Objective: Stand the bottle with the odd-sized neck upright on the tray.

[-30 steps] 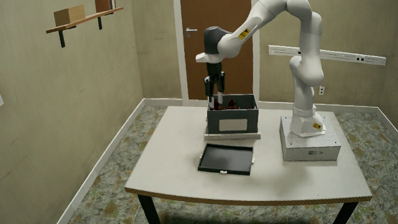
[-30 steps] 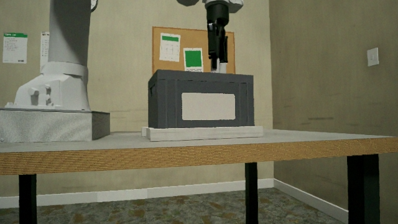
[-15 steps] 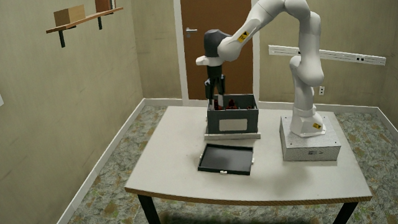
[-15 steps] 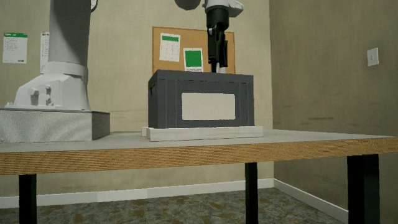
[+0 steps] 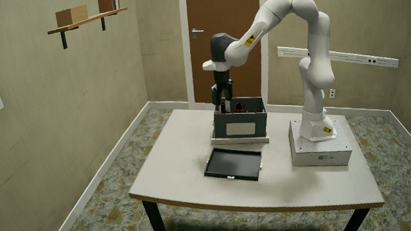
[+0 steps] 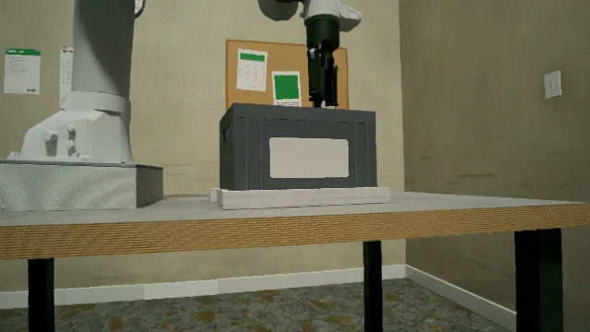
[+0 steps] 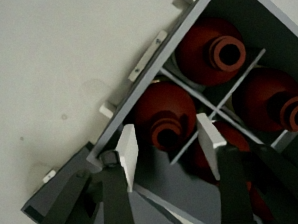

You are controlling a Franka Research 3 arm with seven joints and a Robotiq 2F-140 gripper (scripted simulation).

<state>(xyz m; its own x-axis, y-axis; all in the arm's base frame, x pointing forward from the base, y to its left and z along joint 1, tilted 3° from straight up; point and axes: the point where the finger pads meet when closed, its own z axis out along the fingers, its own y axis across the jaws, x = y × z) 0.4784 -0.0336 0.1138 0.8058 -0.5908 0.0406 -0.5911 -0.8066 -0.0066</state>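
Now: the dark grey crate 100 mm below my hand, 80 mm behind it and 50 mm to the right of it. The rest, counted from my hand: dark tray (230 mm to the left, 170 mm below, 90 mm behind).
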